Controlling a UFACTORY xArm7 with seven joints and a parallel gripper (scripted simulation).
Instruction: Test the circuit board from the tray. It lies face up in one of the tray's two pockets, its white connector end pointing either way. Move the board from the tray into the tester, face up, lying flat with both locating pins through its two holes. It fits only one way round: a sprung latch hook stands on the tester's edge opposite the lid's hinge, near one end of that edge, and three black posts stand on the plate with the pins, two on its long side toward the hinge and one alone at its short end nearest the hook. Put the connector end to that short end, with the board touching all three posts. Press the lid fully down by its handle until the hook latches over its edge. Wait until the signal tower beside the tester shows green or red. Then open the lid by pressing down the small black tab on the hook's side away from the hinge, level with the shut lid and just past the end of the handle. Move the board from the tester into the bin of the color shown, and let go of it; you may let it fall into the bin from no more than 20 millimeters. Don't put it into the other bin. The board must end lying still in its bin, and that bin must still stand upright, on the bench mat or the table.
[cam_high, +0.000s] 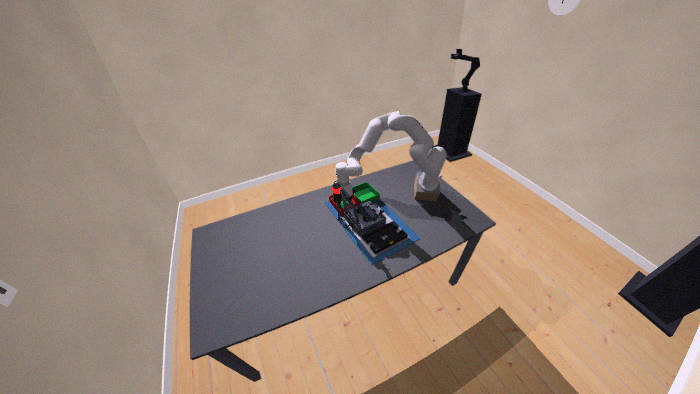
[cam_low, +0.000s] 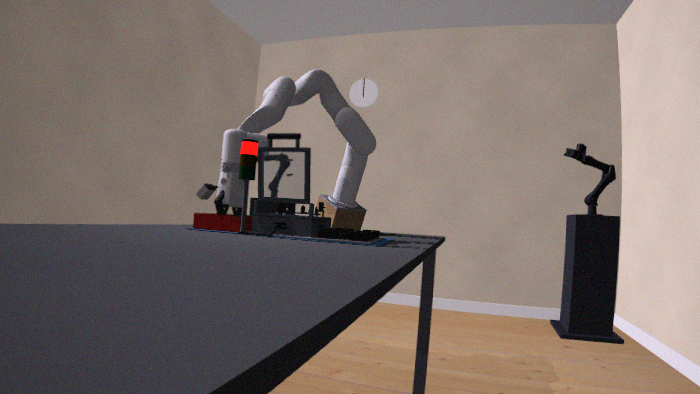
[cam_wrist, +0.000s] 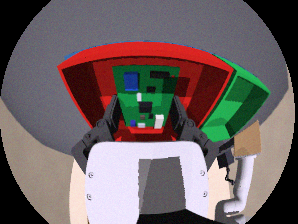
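My hand is 1 cm above the red bin. Round my hand: green circuit board 1 cm below; green bin 15 cm behind, 2 cm to the right, 1 cm below; tester plate 6 cm behind, 20 cm to the left, 5 cm above.
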